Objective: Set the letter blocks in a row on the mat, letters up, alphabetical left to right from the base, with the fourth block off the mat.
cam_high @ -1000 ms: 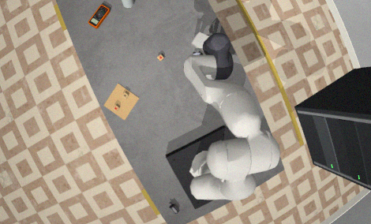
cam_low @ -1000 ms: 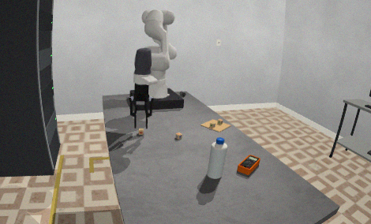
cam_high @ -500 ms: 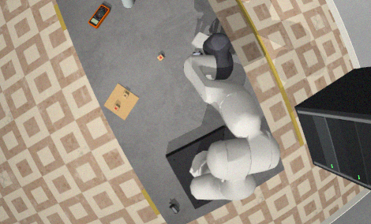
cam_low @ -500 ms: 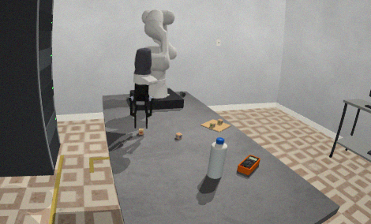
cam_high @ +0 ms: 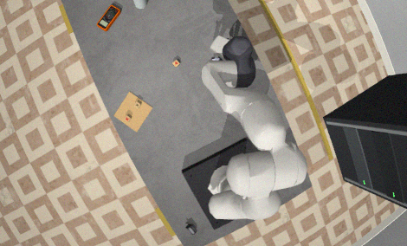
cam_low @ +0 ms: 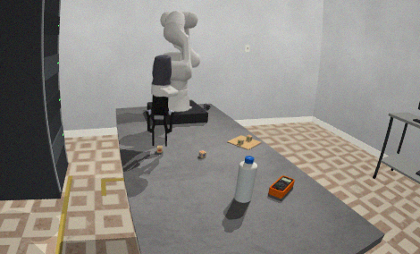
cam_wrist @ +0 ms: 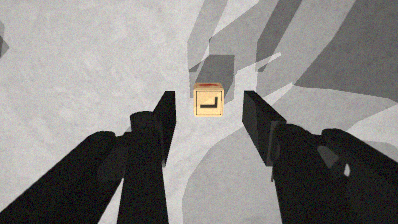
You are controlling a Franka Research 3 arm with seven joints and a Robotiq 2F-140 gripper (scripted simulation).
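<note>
Now: the tan mat 1 cm behind my hand, 47 cm to the left of it and 6 cm below it. Round my hand: white bottle: 47 cm ahead, 21 cm to the left, 2 cm above; then red k block: 3 cm behind, 51 cm to the left, 5 cm below.
</note>
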